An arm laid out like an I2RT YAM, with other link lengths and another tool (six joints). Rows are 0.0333 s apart.
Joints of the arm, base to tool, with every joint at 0 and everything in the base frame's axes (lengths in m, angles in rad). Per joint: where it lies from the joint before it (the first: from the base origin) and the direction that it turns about. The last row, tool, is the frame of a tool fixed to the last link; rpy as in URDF.
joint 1: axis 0 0 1 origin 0 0 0.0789
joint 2: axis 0 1 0 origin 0.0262 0.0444 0.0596
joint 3: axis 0 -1 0 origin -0.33 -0.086 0
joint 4: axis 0 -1 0 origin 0.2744 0.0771 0.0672
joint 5: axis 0 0 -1 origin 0.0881 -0.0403 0.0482
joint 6: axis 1 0 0 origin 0.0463 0 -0.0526
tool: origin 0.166 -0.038 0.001 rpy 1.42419 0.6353 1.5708
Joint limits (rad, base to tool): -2.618..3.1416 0..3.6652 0..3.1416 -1.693..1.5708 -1.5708..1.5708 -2.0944..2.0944
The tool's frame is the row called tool.
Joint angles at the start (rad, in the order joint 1, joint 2, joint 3, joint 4, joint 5, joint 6):
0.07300 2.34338 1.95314 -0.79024 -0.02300 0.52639
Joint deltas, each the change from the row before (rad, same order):
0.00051 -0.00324 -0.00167 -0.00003 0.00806 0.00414
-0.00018 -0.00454 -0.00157 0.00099 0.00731 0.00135
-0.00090 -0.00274 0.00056 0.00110 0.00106 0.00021
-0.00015 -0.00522 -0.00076 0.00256 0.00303 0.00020
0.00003 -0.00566 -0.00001 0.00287 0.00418 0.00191
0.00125 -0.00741 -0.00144 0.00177 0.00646 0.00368
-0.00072 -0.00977 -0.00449 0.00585 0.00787 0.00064
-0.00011 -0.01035 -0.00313 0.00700 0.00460 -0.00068
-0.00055 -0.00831 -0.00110 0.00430 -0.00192 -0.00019
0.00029 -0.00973 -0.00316 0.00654 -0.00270 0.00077
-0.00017 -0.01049 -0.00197 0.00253 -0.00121 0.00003
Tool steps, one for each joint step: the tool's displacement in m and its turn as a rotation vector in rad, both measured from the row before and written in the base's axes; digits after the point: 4 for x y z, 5 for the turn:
-0.0004 -0.0013 0.0015 -0.00575 -0.00189 -0.00639
0.0002 -0.0016 0.0024 -0.00593 -0.00439 -0.00423
0.0007 -0.0007 0.0020 -0.00057 -0.00445 -0.00150
0.0009 -0.0007 0.0032 -0.00219 -0.00720 -0.00152
0.0012 -0.0007 0.0038 -0.00244 -0.00872 -0.00339
0.0005 -0.0005 0.0043 -0.00382 -0.00805 -0.00474
0.0009 -0.0020 0.0051 -0.00606 -0.01161 -0.00458
0.0017 -0.0009 0.0060 -0.00340 -0.01449 -0.00146
0.0014 0.0002 0.0050 0.00247 -0.01136 0.00046
0.0014 0.0009 0.0053 0.00370 -0.01289 0.00082
0.0006 0.0002 0.0059 0.00188 -0.01094 0.00036

